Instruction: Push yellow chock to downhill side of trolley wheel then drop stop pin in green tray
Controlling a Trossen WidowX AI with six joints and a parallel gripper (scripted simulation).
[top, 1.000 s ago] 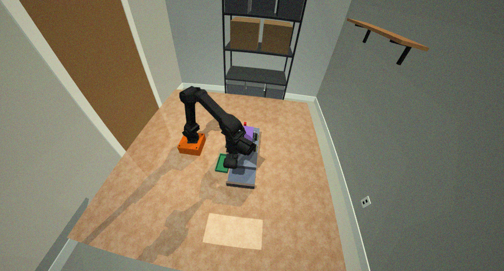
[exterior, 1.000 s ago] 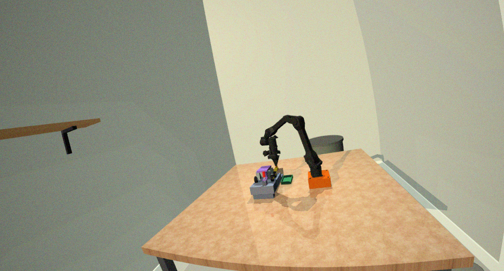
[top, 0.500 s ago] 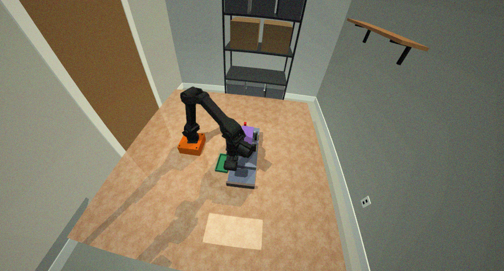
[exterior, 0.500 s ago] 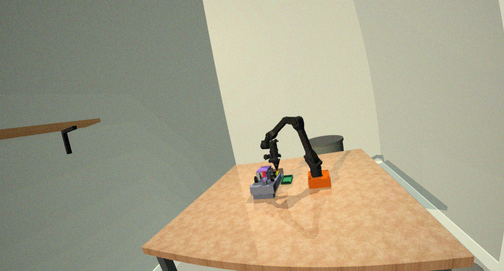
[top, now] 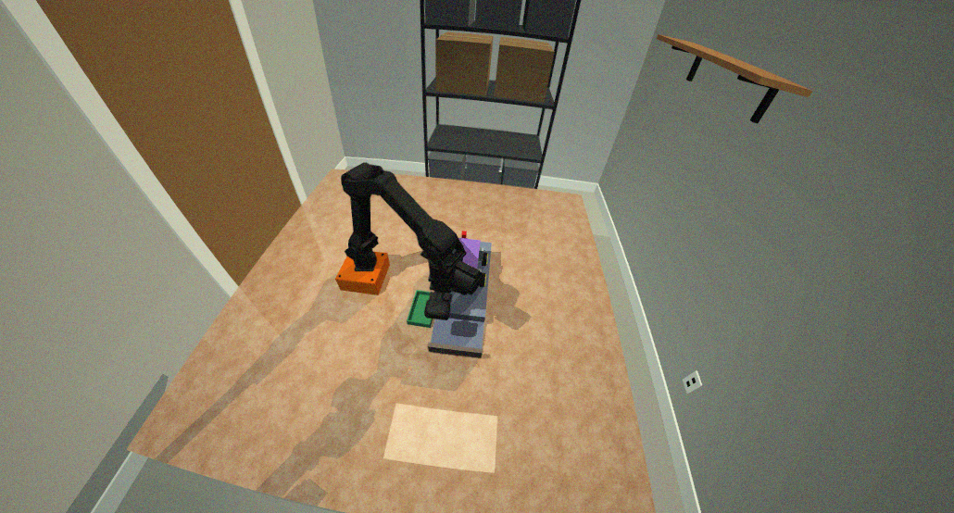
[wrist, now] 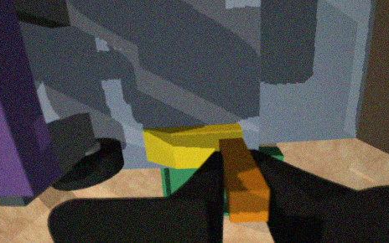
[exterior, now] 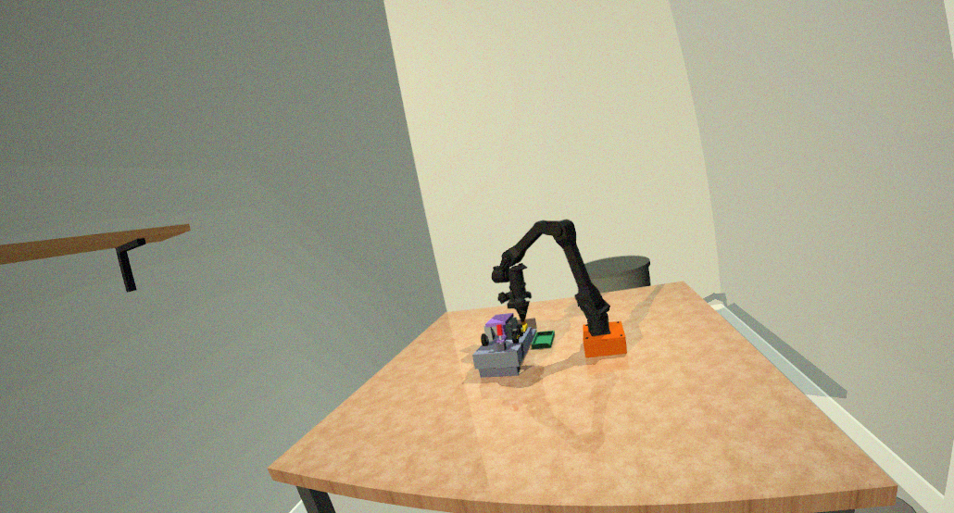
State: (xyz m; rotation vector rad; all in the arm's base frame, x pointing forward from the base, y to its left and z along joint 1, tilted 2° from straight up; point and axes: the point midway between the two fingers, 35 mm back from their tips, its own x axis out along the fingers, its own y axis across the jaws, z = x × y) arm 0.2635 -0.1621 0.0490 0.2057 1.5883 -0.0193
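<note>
Right now my gripper tip is 22 cm to the right of the red-headed stop pin, 6 cm short of it and 4 cm below it. Round my gripper tip: yellow chock (2 cm to the left, 1 cm below); grey ramp (12 cm to the left, 7 cm ahead, 4 cm below); green tray (10 cm below, 7 cm behind, 2 cm to the left).
</note>
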